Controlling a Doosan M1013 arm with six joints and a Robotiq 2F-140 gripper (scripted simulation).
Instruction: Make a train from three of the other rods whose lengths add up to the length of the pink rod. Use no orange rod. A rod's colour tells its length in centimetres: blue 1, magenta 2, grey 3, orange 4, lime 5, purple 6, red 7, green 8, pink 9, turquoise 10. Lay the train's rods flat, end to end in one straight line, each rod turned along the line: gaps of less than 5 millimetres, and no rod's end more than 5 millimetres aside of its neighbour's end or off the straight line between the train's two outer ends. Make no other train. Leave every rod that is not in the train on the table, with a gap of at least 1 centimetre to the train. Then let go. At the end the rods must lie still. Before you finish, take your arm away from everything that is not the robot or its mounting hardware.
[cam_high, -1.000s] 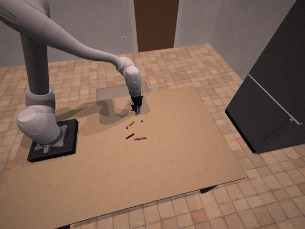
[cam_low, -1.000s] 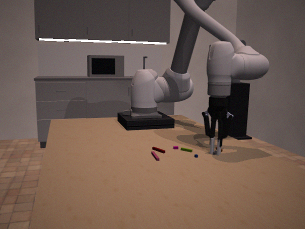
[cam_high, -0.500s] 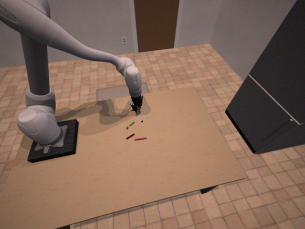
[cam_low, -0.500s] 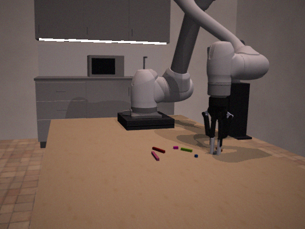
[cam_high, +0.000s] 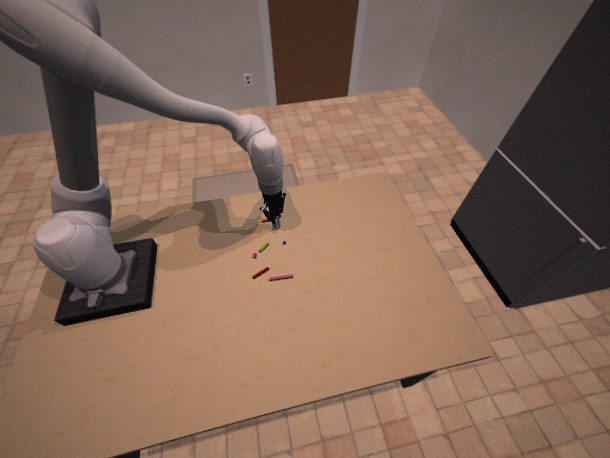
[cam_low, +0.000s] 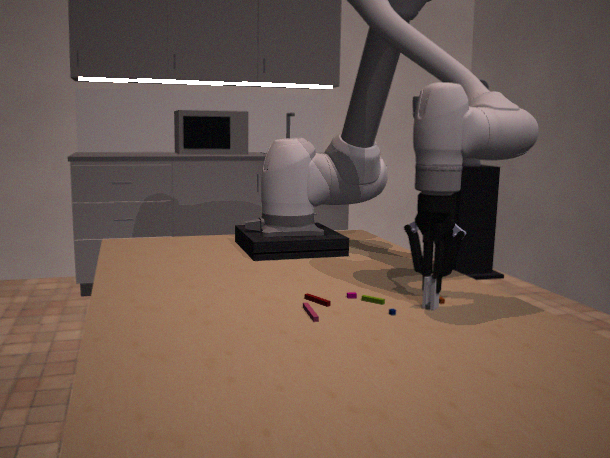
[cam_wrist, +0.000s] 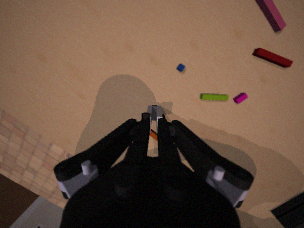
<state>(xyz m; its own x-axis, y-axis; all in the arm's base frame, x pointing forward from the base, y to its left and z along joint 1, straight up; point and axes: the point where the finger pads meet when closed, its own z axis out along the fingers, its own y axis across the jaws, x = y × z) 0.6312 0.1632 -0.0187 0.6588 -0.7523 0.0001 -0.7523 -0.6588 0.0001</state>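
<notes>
Now: hand 30 mm above the grey rod. Also, from my hand: blue rod: 90 mm to the right, 30 mm below, 20 mm ahead; then lime rod: 100 mm to the right, 60 mm behind, 30 mm below; then orange rod: 40 mm to the left, 40 mm behind, 30 mm below.
</notes>
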